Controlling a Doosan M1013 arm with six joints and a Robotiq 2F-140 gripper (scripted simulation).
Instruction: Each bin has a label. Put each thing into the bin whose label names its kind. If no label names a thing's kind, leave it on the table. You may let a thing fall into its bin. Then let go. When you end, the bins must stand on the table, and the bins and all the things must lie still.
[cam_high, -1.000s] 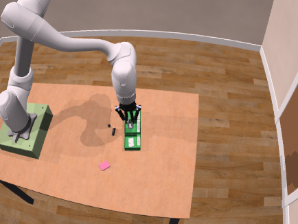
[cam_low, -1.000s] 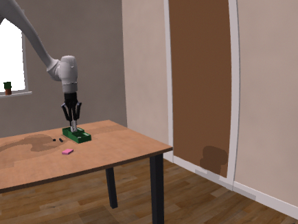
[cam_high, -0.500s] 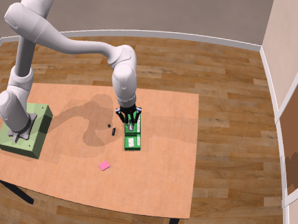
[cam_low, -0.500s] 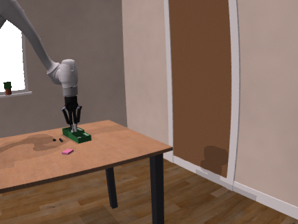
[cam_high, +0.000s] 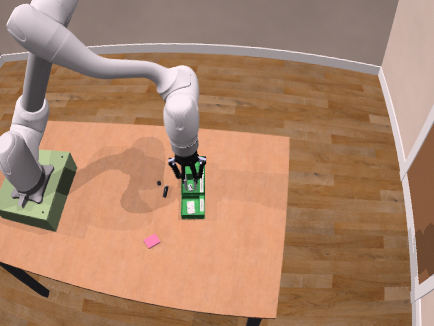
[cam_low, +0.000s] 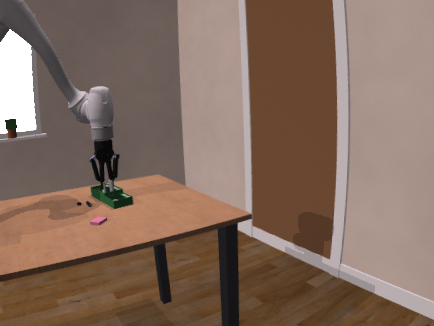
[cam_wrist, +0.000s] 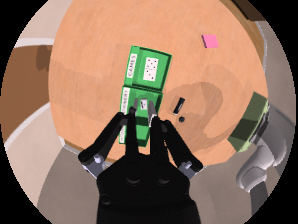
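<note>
My gripper is now 3 cm above the small white piece. Round my hand: white thing 1 cm ahead, 8 cm to the right, 4 cm below; then black bar 9 cm behind, 3 cm to the right, 4 cm below; then small dark piece 13 cm behind, 1 cm to the left, 5 cm below.
</note>
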